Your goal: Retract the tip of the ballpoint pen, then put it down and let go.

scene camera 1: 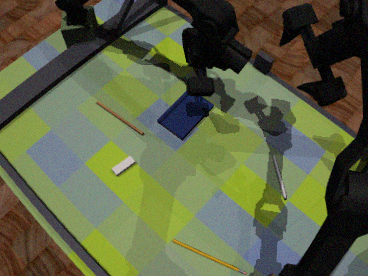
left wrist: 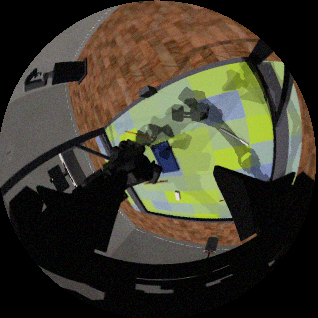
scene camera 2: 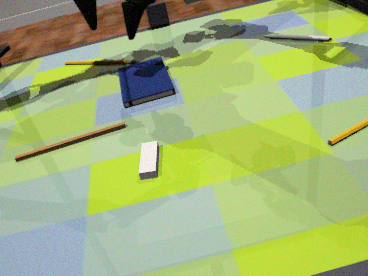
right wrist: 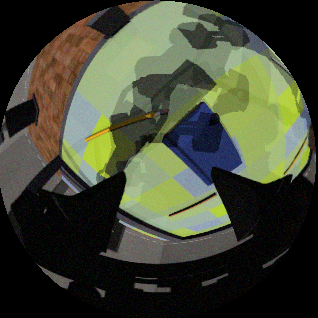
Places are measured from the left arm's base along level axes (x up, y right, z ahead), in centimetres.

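Pixels of known places: left gripper, between the fingertips: [scene camera 1: 289, 66] [left wrist: 171, 172]; right gripper, between the fingertips: [scene camera 1: 189, 77] [scene camera 2: 112, 34] [right wrist: 169, 173]; right arm's base, origin of its link: [scene camera 1: 77, 17].
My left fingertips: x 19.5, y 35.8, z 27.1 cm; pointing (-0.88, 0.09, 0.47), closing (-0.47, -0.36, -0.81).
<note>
Ahead of a thing's pixels: the offset from my left fingertips to its middle.
A slim grey-white pen {dx -29.6, dy -6.9, dz -10.8 cm} [scene camera 1: 279, 176] [scene camera 2: 300, 37] [left wrist: 234, 136] lies flat on the checkered mat, at the right in scene camera 1. Its far end in that view looks narrower; whether its tip is out is too small to tell. My left gripper [scene camera 1: 295, 62] [left wrist: 171, 172] is open and empty, raised above the far edge of the mat, well apart from the pen. My right gripper [scene camera 2: 112, 32] [right wrist: 169, 173] is open and empty, raised near the blue book and far from the pen.
A blue book {dx -29.3, dy -8.3, dz +20.0 cm} [scene camera 1: 180, 120] [scene camera 2: 145, 80] [right wrist: 222, 150] lies near the mat's middle. A white block {dx -29.3, dy -31.0, dz +22.0 cm} [scene camera 1: 123, 165] [scene camera 2: 149, 160], a brown stick {dx -29.6, dy -21.3, dz +33.4 cm} [scene camera 1: 120, 118] [scene camera 2: 70, 142], a yellow pencil {dx -29.6, dy -34.8, dz -9.3 cm} [scene camera 1: 207, 256] [scene camera 2: 350, 132] and a slim yellow brush-like thing {dx -29.6, dy +6.2, dz +28.5 cm} [scene camera 2: 95, 63] [right wrist: 125, 124] also lie there.
</note>
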